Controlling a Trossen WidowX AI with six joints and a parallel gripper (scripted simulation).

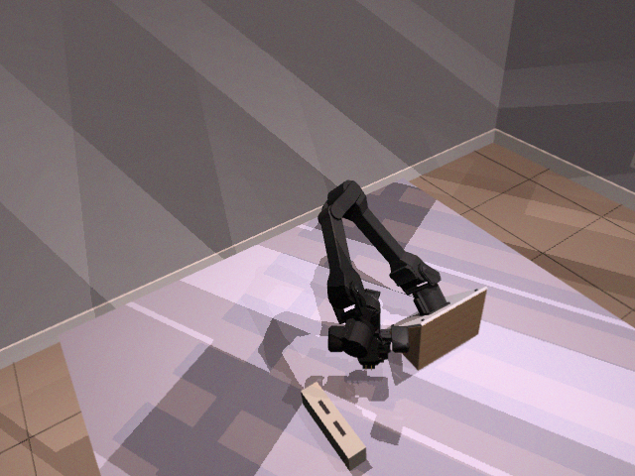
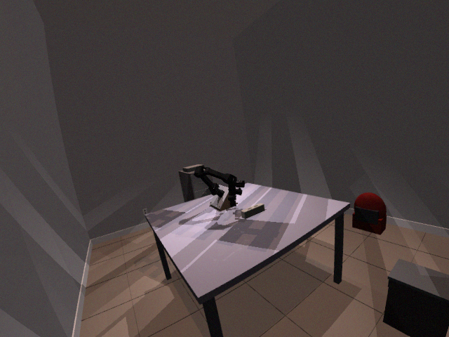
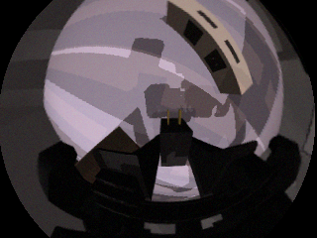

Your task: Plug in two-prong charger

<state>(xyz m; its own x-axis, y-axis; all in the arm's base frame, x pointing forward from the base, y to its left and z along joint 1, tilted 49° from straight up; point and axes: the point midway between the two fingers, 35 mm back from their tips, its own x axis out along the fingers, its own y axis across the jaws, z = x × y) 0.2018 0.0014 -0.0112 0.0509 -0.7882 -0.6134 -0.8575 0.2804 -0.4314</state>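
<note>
Now: the dark two-prong charger 10 mm ahead of my gripper tip, 10 mm to the left of it and 10 mm above it.
</note>
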